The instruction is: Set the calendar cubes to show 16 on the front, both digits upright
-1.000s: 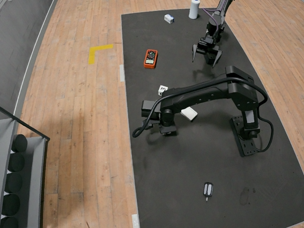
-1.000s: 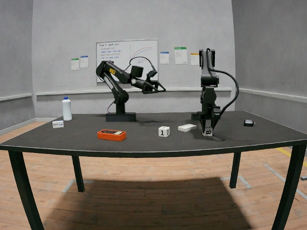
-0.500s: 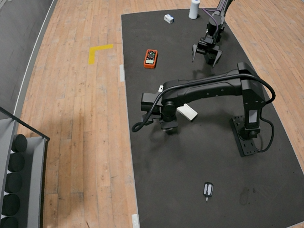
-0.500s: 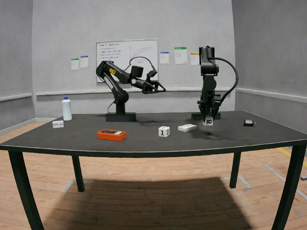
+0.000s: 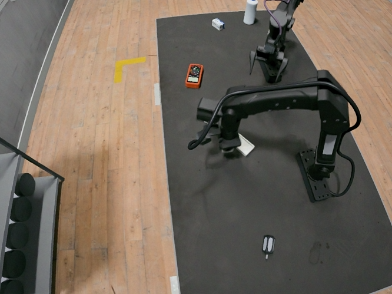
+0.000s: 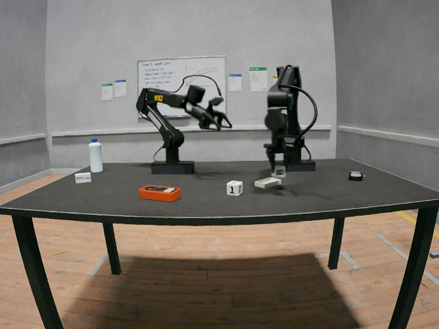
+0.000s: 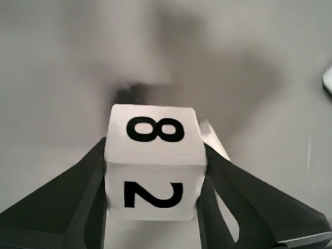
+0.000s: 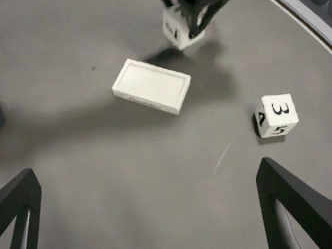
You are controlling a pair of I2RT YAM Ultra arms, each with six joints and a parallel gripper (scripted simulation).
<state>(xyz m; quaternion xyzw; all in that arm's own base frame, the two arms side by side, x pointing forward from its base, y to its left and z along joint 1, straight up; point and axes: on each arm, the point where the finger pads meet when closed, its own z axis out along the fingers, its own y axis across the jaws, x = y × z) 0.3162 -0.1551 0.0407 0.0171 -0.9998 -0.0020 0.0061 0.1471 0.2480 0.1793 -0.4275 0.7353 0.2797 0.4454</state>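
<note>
The white tray is 70 mm behind my left hand, 20 mm to the right of it and 60 mm below it. Round my left hand: white bottle 330 mm behind, 840 mm to the right, 10 mm above.
</note>
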